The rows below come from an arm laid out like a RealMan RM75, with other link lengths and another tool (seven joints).
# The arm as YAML. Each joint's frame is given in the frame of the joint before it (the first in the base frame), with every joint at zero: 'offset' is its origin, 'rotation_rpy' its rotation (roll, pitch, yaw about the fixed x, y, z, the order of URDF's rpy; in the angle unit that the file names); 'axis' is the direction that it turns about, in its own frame. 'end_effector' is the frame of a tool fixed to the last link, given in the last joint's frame.
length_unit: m
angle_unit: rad
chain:
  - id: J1
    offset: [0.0, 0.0, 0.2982]
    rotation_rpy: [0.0, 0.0, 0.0]
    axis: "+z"
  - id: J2
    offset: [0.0, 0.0, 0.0]
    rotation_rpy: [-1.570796, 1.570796, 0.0]
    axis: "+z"
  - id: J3
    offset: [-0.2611, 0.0, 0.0]
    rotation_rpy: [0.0, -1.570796, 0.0]
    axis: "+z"
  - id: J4
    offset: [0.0, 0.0, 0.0]
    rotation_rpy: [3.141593, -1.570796, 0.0]
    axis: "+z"
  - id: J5
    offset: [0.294, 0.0, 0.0]
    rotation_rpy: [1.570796, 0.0, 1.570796]
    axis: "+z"
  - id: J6
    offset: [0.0, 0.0, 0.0]
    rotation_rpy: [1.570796, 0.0, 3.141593]
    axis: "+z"
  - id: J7
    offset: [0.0, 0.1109, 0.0]
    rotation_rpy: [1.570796, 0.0, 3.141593]
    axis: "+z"
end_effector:
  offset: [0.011, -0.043, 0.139]
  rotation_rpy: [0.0, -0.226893, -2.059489]
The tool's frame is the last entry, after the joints.
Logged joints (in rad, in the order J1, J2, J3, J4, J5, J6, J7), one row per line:
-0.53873, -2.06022, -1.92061, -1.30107, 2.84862, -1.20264, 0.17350
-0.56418, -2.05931, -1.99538, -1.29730, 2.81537, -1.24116, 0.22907
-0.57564, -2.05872, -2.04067, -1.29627, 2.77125, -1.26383, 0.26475
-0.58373, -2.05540, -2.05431, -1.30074, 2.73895, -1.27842, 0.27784
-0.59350, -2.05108, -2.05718, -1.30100, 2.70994, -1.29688, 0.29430
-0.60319, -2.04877, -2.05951, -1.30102, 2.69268, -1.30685, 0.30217
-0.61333, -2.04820, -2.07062, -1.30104, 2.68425, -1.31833, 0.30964
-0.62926, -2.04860, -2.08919, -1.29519, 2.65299, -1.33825, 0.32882
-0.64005, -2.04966, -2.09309, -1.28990, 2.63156, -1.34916, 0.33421
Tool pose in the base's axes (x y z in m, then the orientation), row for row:
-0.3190, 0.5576, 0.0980, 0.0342, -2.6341, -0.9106
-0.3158, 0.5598, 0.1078, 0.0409, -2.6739, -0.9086
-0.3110, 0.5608, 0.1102, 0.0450, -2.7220, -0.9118
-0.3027, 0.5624, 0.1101, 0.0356, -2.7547, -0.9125
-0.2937, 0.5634, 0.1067, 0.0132, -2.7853, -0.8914
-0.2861, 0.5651, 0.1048, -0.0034, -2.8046, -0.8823
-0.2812, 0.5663, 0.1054, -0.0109, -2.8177, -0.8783
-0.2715, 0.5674, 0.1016, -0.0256, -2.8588, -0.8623
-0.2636, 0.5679, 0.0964, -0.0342, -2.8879, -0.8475
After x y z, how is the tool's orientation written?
As a rotation vector, in radians.
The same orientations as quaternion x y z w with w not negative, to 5 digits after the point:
0.01208, -0.93026, -0.32159, 0.17624
0.01430, -0.93485, -0.31766, 0.15796
0.01553, -0.93944, -0.31469, 0.13488
0.01218, -0.94241, -0.31217, 0.11945
0.00449, -0.94680, -0.30301, 0.10834
-0.00115, -0.94907, -0.29857, 0.10057
-0.00368, -0.95038, -0.29624, 0.09494
-0.00855, -0.95447, -0.28790, 0.07765
-0.01134, -0.95739, -0.28096, 0.06581

